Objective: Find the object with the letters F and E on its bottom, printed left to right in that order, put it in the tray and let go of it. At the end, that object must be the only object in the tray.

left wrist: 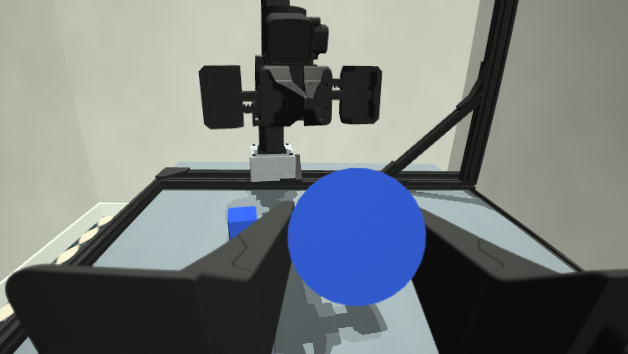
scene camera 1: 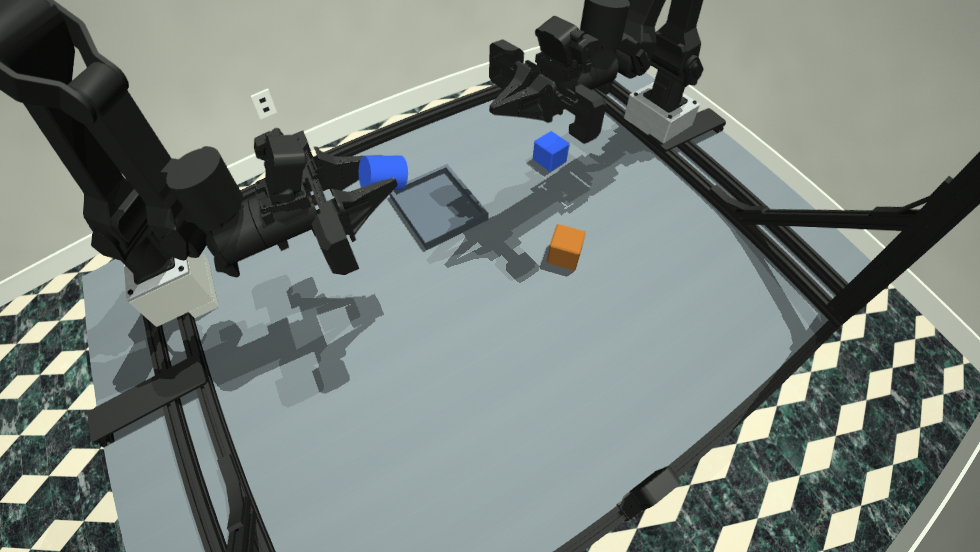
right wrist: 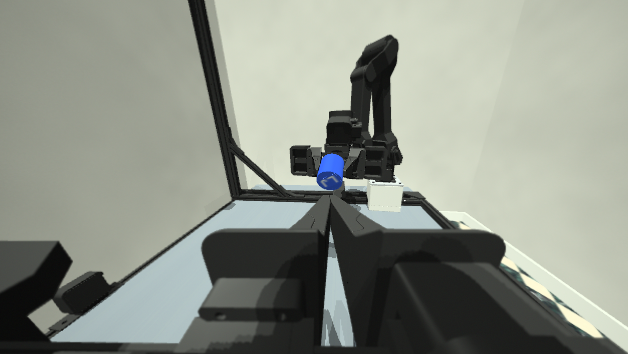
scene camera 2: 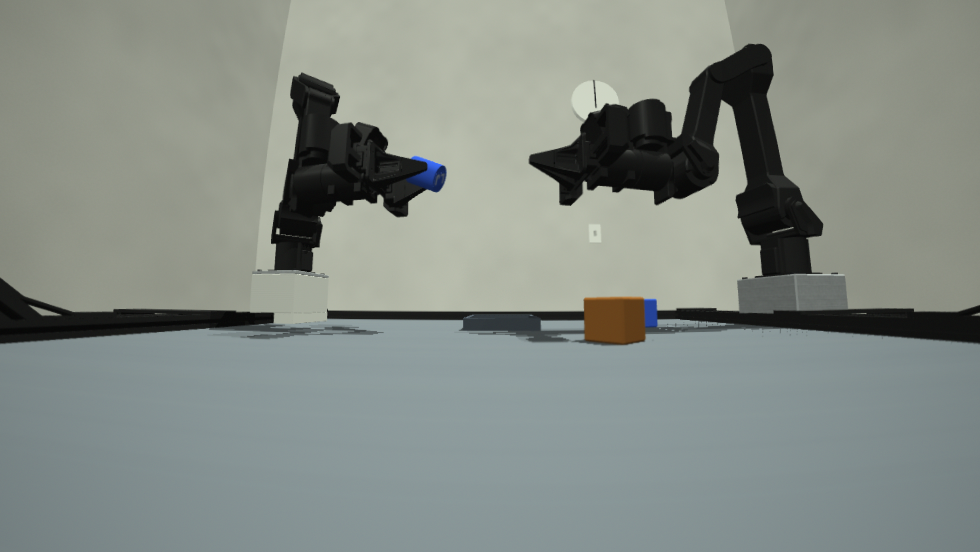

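Where they show: left gripper, fingertip midpoint: [left wrist: 345, 212] [scene camera 1: 390, 169] [right wrist: 330, 172] [scene camera 2: 432, 173]; right gripper, fingertip midpoint: [left wrist: 308, 104] [scene camera 1: 491, 110] [right wrist: 329, 201] [scene camera 2: 529, 159]; left arm's base, link origin: [scene camera 1: 153, 259] [right wrist: 384, 179] [scene camera 2: 292, 273]; right arm's base, link origin: [left wrist: 271, 149] [scene camera 1: 665, 98] [scene camera 2: 787, 277].
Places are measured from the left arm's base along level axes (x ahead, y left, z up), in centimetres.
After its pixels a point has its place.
My left gripper [scene camera 1: 379, 171] {x 34.3, y -15.1, z 12.3 cm} [scene camera 2: 424, 178] {x 34.3, y -15.1, z 12.3 cm} [left wrist: 345, 212] {x 34.3, y -15.1, z 12.3 cm} is shut on a blue cylinder [scene camera 1: 388, 170] {x 33.8, y -16.4, z 13.5 cm} [scene camera 2: 432, 176] {x 35.0, y -17.0, z 10.9 cm} [left wrist: 357, 245] {x 31.4, y -15.0, z 12.8 cm} [right wrist: 331, 167] {x 35.4, y -14.8, z 13.4 cm}, held sideways in the air. Its far end faces the right arm and bears pale marks in the right wrist view, too small to read surely. Its near end is plain. My right gripper [scene camera 1: 493, 108] {x 48.0, y -13.6, z 14.4 cm} [scene camera 2: 531, 159] {x 48.0, y -13.6, z 14.4 cm} [right wrist: 329, 201] {x 48.0, y -13.6, z 14.4 cm} is shut and empty, raised, pointing toward the cylinder. The grey tray [scene camera 1: 409, 223] {x 37.8, y -5.7, z -9.2 cm} [scene camera 2: 502, 322] {x 43.9, y -10.9, z -8.7 cm} is empty. A blue cube [scene camera 1: 550, 152] {x 64.1, y -5.7, z -5.6 cm} [scene camera 2: 650, 313] {x 67.1, y -5.6, z -7.7 cm} [left wrist: 241, 215] {x 64.9, y -3.7, z -5.4 cm} and an orange cube [scene camera 1: 565, 248] {x 54.7, y -23.8, z -5.5 cm} [scene camera 2: 614, 320] {x 55.4, y -24.9, z -7.7 cm} stand on the table, undersides hidden.
In scene camera 1, the blue cube lies upper right of the tray, with the orange cube nearer the camera. Black frame rails [scene camera 1: 418, 126] {x 49.0, y 16.3, z -9.3 cm} [right wrist: 227, 125] {x 2.5, y -56.8, z 20.2 cm} edge the table. Both arms cast shadows on the table [scene camera 1: 480, 384] {x 35.1, y -34.3, z -10.0 cm}.
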